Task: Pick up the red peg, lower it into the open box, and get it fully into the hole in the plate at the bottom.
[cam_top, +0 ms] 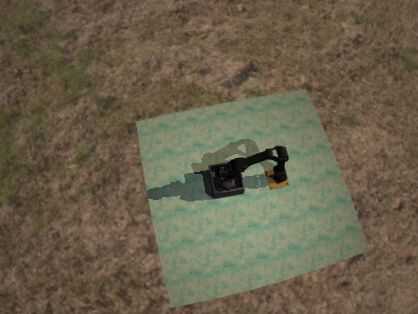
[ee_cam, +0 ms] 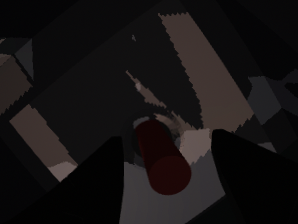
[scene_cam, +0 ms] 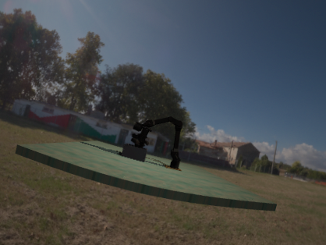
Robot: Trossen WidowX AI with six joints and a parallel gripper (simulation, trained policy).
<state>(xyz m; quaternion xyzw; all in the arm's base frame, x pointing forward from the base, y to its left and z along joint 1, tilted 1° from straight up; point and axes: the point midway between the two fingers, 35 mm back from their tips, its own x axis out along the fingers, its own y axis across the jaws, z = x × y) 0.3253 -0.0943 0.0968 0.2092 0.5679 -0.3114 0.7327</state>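
Now: the red peg 1 cm to the left of my gripper tip. Round my gripper tip: dark box 4 cm below; grey plate 2 cm below.
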